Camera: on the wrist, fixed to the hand. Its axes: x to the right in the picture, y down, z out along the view.
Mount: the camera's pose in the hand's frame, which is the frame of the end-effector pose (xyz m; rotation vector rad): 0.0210 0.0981 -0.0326 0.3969 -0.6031 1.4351
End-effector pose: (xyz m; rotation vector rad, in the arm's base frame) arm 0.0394 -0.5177 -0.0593 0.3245 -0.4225 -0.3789
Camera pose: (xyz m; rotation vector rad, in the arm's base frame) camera 0.1000 -0.4328 -0.0432 0.2130 -1.1961 1.0575
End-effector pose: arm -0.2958 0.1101 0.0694 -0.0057 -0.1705 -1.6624
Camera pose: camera -0.1976 0.0769 0.0500 -0.2681 -0.7466 -0.1377
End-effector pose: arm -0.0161 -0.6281 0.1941 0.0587 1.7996 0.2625
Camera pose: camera -0.0625 -0.5337 0.2018 1.5548 0.8962 0.7734
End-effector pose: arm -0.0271 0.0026 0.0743 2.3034 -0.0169 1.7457
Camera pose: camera -0.0677 -0.0828 0.1212 -1.8116 1.0918 -0.7055
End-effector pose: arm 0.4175 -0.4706 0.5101 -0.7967 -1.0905 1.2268
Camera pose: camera 0.4163 -0.4283 0.4135 -0.9052 -0.5502 2.9220
